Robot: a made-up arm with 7 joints.
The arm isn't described. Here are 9 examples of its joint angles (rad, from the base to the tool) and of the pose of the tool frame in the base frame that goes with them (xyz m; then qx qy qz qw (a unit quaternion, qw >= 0)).
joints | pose
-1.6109 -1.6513 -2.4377 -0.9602 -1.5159 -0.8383 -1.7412 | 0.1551 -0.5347 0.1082 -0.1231 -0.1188 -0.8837 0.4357
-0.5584 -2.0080 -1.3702 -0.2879 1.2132 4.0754 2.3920 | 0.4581 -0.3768 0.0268 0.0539 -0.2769 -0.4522 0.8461
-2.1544 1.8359 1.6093 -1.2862 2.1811 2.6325 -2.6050 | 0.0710 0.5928 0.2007 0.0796 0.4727 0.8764 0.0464
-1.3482 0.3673 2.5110 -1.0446 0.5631 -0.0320 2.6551 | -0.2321 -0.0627 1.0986 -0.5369 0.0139 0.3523 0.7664
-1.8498 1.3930 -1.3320 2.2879 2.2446 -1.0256 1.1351 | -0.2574 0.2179 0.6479 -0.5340 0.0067 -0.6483 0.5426
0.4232 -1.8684 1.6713 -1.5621 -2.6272 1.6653 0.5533 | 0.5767 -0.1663 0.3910 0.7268 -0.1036 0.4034 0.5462
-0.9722 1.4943 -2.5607 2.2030 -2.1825 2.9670 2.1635 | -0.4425 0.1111 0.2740 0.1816 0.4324 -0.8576 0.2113
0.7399 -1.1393 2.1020 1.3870 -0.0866 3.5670 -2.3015 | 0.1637 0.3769 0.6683 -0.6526 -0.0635 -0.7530 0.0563
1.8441 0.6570 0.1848 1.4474 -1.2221 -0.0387 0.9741 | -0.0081 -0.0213 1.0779 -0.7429 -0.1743 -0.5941 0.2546
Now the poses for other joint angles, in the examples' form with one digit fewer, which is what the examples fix.
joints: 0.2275 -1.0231 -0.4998 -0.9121 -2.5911 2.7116 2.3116
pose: 0.375 0.241 0.761 0.418 0.501 0.727 0.216
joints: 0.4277 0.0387 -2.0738 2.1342 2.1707 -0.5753 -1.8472
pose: 0.139 -0.409 0.581 -0.374 -0.039 -0.922 0.095
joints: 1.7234 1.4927 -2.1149 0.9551 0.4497 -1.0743 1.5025
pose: 0.460 -0.489 0.255 -0.473 0.316 0.718 0.400
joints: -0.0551 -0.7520 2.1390 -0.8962 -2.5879 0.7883 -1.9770
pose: 0.446 -0.422 0.842 0.728 0.506 0.054 0.459
